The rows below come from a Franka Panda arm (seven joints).
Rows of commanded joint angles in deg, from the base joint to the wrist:
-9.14, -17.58, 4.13, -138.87, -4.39, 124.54, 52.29
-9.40, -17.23, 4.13, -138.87, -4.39, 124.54, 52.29
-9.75, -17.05, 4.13, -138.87, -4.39, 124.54, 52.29
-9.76, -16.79, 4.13, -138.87, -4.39, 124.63, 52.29
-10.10, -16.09, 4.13, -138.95, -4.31, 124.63, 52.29
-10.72, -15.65, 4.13, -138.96, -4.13, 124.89, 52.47
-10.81, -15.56, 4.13, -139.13, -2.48, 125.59, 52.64
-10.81, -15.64, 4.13, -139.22, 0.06, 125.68, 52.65
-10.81, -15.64, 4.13, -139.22, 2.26, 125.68, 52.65
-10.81, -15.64, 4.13, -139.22, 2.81, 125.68, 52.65
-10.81, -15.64, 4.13, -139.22, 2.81, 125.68, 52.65
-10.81, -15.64, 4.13, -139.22, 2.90, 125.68, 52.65
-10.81, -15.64, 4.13, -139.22, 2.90, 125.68, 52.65
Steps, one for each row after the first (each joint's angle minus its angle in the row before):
-0.26, 0.35, 0.00, 0.00, 0.00, 0.00, 0.00
-0.35, 0.18, 0.00, 0.00, 0.00, 0.00, 0.00
-0.01, 0.26, 0.00, 0.00, 0.00, 0.09, 0.00
-0.34, 0.70, 0.00, -0.08, 0.08, 0.00, 0.00
-0.62, 0.44, 0.00, -0.01, 0.18, 0.26, 0.18
-0.09, 0.09, 0.00, -0.17, 1.65, 0.70, 0.17
0.00, -0.08, 0.00, -0.09, 2.54, 0.09, 0.01
0.00, 0.00, 0.00, 0.00, 2.20, 0.00, 0.00
0.00, 0.00, 0.00, 0.00, 0.55, 0.00, 0.00
0.00, 0.00, 0.00, 0.00, 0.00, 0.00, 0.00
0.00, 0.00, 0.00, 0.00, 0.09, 0.00, 0.00
0.00, 0.00, 0.00, 0.00, 0.00, 0.00, 0.00

